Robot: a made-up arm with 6 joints.
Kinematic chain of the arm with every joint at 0, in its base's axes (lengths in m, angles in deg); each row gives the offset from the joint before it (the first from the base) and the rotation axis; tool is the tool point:
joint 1: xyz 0 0 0.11 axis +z
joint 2: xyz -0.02 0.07 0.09 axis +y
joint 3: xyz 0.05 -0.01 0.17 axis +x
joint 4: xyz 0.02 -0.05 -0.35 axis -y
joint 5: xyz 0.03 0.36 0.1 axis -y
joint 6: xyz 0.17 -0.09 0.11 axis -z
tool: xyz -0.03 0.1 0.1
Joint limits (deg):
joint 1: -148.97..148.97
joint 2: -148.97..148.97
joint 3: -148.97..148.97
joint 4: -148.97..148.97
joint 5: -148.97..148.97
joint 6: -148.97..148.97
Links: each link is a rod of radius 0.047 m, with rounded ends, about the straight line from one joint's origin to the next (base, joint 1, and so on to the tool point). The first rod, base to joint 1, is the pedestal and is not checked.
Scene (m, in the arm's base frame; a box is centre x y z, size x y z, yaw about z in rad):
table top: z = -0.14
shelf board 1: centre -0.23 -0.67 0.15 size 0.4 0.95 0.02 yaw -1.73
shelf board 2: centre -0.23 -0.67 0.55 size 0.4 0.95 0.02 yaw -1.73
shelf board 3: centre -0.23 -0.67 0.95 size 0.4 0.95 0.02 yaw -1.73
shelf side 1: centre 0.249 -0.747 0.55 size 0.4 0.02 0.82 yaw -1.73
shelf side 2: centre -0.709 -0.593 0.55 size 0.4 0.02 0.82 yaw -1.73
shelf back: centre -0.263 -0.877 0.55 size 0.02 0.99 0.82 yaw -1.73
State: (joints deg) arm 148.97 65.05 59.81 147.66 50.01 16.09
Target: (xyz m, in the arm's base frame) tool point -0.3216 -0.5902 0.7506
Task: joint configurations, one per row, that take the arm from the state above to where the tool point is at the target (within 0.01 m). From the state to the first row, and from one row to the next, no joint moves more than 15 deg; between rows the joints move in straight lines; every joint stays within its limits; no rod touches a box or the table.
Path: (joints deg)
1: 142.39 68.48 56.82 143.22 46.10 4.07
2: 135.81 71.91 53.82 138.78 42.20 -7.95
3: 129.23 75.34 50.83 134.35 38.29 -19.97
4: 122.65 78.77 47.84 129.91 34.38 -31.99
5: 116.07 82.19 44.84 125.47 30.48 -44.01
6: 122.31 79.49 58.68 121.97 24.65 -37.16
7: 128.55 76.79 72.52 118.47 18.82 -30.31
8: 134.79 74.08 86.35 114.97 12.99 -23.47
9: 141.03 71.38 100.19 111.47 7.16 -16.62
10: 143.01 58.67 98.11 118.67 15.66 -5.58
11: 145.00 45.97 96.02 125.86 24.16 5.46
12: 146.98 33.26 93.94 133.05 32.65 16.50
13: 148.97 20.56 91.85 140.25 41.15 27.54

